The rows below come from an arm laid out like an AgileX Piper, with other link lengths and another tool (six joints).
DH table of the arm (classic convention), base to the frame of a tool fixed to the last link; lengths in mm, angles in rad. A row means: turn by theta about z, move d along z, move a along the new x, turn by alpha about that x. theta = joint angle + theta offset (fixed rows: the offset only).
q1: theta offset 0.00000, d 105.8, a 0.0, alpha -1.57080
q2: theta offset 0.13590, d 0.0, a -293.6, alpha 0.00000
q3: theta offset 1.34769, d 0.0, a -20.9, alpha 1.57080
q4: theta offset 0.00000, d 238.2, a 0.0, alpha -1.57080
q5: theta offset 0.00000, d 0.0, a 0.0, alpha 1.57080
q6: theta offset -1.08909, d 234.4, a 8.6, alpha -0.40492
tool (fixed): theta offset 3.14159, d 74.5, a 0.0, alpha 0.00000
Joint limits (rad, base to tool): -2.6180..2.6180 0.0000..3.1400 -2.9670..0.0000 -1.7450..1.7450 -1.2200..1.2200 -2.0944..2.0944
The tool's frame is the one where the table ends.
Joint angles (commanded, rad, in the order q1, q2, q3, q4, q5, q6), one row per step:
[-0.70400, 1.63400, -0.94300, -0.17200, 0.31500, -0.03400]
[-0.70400, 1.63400, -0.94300, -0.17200, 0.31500, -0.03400]
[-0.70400, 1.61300, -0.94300, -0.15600, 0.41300, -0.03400]
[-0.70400, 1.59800, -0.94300, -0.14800, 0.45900, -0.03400]
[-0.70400, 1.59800, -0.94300, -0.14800, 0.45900, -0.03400]
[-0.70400, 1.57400, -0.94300, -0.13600, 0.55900, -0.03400]
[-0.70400, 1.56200, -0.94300, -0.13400, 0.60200, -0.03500]
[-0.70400, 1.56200, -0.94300, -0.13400, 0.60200, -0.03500]
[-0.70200, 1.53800, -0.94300, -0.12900, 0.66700, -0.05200]
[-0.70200, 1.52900, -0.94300, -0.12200, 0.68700, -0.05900]
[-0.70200, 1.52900, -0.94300, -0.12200, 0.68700, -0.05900]
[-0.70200, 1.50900, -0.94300, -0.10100, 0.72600, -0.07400]
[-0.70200, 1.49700, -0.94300, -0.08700, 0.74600, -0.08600]
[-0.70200, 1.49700, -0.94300, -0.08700, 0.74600, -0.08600]
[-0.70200, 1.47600, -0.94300, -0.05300, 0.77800, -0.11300]
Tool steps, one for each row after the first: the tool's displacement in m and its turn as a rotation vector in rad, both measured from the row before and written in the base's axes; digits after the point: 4 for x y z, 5 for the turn. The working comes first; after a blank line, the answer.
Tool pose at each row, in the base's axes (x y z in m, rotation vector in rad; the steps are taken from these numbers as rounded here):
[0.3146, -0.2882, 0.0173, 2.80807, 0.85749, 0.29076]
[0.3146, -0.2882, 0.0173, 2.80807, 0.85749, 0.29076]
[0.2949, -0.2744, 0.0114, 2.88443, 0.84148, 0.23715]
[0.2860, -0.2676, 0.0111, 2.91591, 0.83266, 0.21630]
[0.2860, -0.2676, 0.0111, 2.91591, 0.83266, 0.21630]
[0.2655, -0.2521, 0.0082, 2.98819, 0.81972, 0.15805]
[0.2564, -0.2458, 0.0080, 3.01516, 0.81744, 0.12989]
[0.2564, -0.2458, 0.0080, 3.01516, 0.81744, 0.12989]
[0.2434, -0.2357, 0.0102, -3.01298, -0.82743, -0.08416]
[0.2400, -0.2319, 0.0114, -3.00263, -0.82548, -0.07672]
[0.2400, -0.2319, 0.0114, -3.00263, -0.82548, -0.07672]
[0.2346, -0.2231, 0.0144, -2.98111, -0.81896, -0.07283]
[0.2324, -0.2181, 0.0165, -2.96892, -0.82026, -0.07424]
[0.2324, -0.2181, 0.0165, -2.96892, -0.82026, -0.07424]
[0.2307, -0.2080, 0.0203, -2.94434, -0.82630, -0.08831]

[0.0000, 0.0000, 0.0000, 0.00000, 0.00000, 0.00000]
[-0.0197, 0.0138, -0.0059, 0.05228, 0.05490, -0.02220]
[-0.0089, 0.0068, -0.0003, 0.02194, 0.02134, -0.01020]
[0.0000, 0.0000, 0.0000, 0.00000, 0.00000, 0.00000]
[-0.0205, 0.0155, -0.0029, 0.05062, 0.05540, -0.01834]
[-0.0091, 0.0063, -0.0002, 0.01857, 0.02448, -0.00510]
[0.0000, 0.0000, 0.0000, 0.00000, 0.00000, 0.00000]
[-0.0130, 0.0101, 0.0022, 0.02180, 0.03627, 0.00759]
[-0.0034, 0.0038, 0.0012, 0.00907, 0.00725, 0.00088]
[0.0000, 0.0000, 0.0000, 0.00000, 0.00000, 0.00000]
[-0.0054, 0.0088, 0.0030, 0.02119, 0.00807, 0.00021]
[-0.0022, 0.0050, 0.0021, 0.01120, 0.00187, 0.00315]
[0.0000, 0.0000, 0.0000, 0.00000, 0.00000, 0.00000]
[-0.0017, 0.0101, 0.0038, 0.02331, -0.00370, 0.00831]

